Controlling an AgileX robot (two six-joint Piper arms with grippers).
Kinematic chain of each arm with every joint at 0, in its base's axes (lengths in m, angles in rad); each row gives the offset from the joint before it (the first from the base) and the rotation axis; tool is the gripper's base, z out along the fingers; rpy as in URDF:
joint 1: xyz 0 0 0.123 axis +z
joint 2: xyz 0 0 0 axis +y
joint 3: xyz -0.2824 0 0.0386 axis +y
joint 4: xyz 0.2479 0 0.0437 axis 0.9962 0 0.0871
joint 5: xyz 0 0 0 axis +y
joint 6: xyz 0.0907 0 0.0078 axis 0.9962 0 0.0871
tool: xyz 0 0 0 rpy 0 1.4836 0
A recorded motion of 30 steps. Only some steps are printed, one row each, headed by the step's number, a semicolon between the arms.
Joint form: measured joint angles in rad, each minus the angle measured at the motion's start. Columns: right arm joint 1, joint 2, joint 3, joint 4, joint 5, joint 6; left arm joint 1, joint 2, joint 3, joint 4, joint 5, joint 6.
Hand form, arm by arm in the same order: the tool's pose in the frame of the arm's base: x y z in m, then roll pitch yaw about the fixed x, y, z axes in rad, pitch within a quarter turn. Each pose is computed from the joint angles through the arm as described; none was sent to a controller.
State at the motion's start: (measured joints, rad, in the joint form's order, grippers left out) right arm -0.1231 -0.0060 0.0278 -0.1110 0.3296 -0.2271; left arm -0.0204 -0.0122 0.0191 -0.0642 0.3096 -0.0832
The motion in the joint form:
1: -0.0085 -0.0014 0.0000 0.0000 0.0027 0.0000; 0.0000 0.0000 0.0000 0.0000 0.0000 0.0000
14: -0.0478 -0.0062 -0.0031 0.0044 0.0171 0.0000; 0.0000 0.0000 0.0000 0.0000 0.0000 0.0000
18: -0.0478 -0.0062 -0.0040 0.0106 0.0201 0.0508; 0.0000 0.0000 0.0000 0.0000 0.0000 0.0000
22: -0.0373 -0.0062 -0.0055 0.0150 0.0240 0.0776; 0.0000 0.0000 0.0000 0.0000 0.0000 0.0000
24: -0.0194 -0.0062 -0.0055 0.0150 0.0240 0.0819; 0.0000 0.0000 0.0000 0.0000 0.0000 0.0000
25: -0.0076 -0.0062 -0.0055 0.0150 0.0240 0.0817; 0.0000 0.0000 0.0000 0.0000 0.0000 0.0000
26: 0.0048 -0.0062 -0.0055 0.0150 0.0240 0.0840; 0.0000 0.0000 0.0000 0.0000 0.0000 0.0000
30: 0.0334 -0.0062 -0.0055 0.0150 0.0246 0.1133; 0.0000 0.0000 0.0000 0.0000 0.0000 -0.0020
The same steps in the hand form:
1: 0.0530 -0.0103 0.1743 -2.2483 1.1424 -2.3716; 0.0539 -0.0029 0.1794 -2.5741 1.2986 -2.5974
14: 0.0519 -0.0123 0.1743 -2.2671 1.1419 -2.4293; 0.0539 -0.0029 0.1794 -2.5741 1.2986 -2.5974
18: 0.0518 -0.0121 0.1744 -2.3610 1.1825 -2.5289; 0.0539 -0.0029 0.1794 -2.5741 1.2986 -2.5974
22: 0.0518 -0.0115 0.1745 -2.4235 1.2021 -2.5837; 0.0539 -0.0029 0.1794 -2.5741 1.2986 -2.5974
24: 0.0520 -0.0105 0.1745 -2.4319 1.2049 -2.5749; 0.0539 -0.0029 0.1794 -2.5741 1.2986 -2.5974
25: 0.0522 -0.0099 0.1745 -2.4315 1.2048 -2.5627; 0.0539 -0.0029 0.1794 -2.5741 1.2986 -2.5974
26: 0.0523 -0.0093 0.1745 -2.4361 1.2063 -2.5552; 0.0539 -0.0029 0.1794 -2.5741 1.2986 -2.5974
30: 0.0525 -0.0078 0.1745 -2.4988 1.2241 -2.5934; 0.0539 -0.0029 0.1794 -2.5681 1.2976 -2.5912

